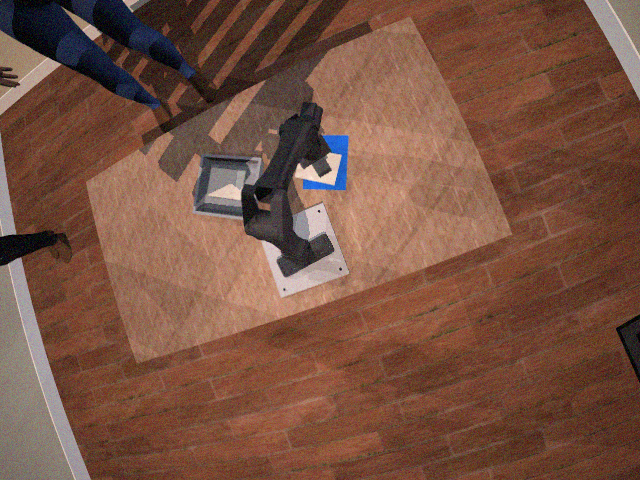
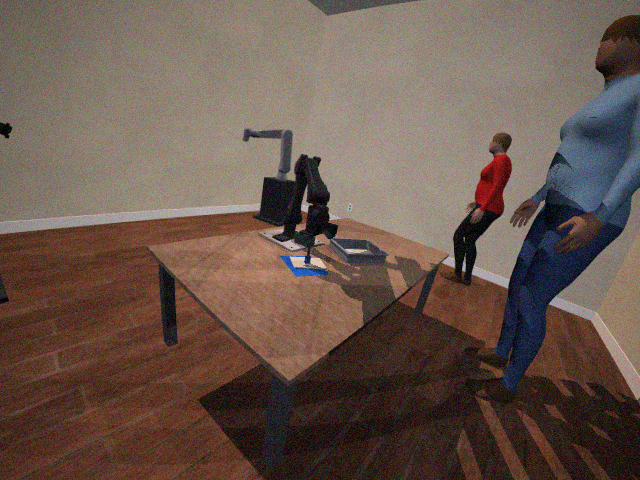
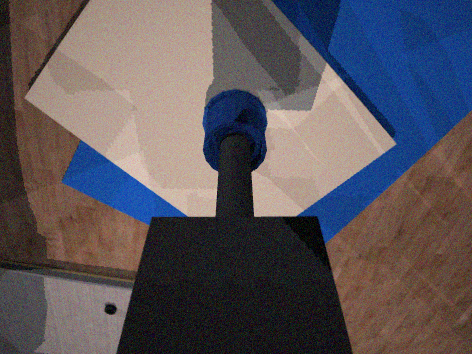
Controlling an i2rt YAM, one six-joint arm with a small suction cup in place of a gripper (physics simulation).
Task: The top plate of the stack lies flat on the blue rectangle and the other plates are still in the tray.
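Seen in the pictures: end effector, tool point: (image 2: 307, 262) (image 3: 234, 119); arm's base, origin of the base link: (image 1: 305, 255) (image 2: 288, 236).
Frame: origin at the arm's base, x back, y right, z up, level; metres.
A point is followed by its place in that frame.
Observation:
A cream square plate (image 1: 314, 175) @(y 0.161, x -0.232, z -0.007 m) (image 2: 300, 262) @(y 0.218, x -0.237, z -0.007 m) (image 3: 147, 88) @(y 0.157, x -0.270, z -0.007 m) lies flat on the blue rectangle (image 1: 340, 143) @(y 0.295, x -0.287, z -0.011 m) (image 2: 302, 272) @(y 0.284, x -0.295, z -0.012 m) (image 3: 375, 53) @(y 0.258, x -0.289, z -0.012 m). One of its corners reaches a little past the rectangle's edge toward the arm's base. My suction cup (image 1: 320, 166) @(y 0.197, x -0.258, z -0.002 m) (image 2: 308, 260) (image 3: 234, 119) stands over the middle of the plate, at or just above its surface; I cannot tell whether it touches. The grey tray (image 1: 201, 190) @(y -0.237, x -0.405, z 0.017 m) (image 2: 361, 258) @(y -0.043, x -0.419, z 0.011 m) stands beside the arm, and a cream plate (image 1: 228, 191) @(y -0.146, x -0.348, z 0.002 m) (image 2: 356, 250) @(y -0.157, x -0.344, z 0.002 m) shows inside it.
The arm's grey base plate (image 1: 328, 271) @(y 0.047, x 0.085, z 0.002 m) (image 2: 270, 234) @(y 0.070, x 0.069, z 0.002 m) (image 3: 80, 316) @(y 0.090, x -0.099, z -0.002 m) is bolted to the wooden table (image 1: 413, 167) @(y 0.468, x -0.086, z -0.013 m) (image 2: 270, 305) @(y 0.564, x -0.365, z -0.012 m). Another robot arm (image 2: 285, 152) stands by the wall. Two people (image 2: 485, 200) (image 2: 532, 286) stand to the table's right.

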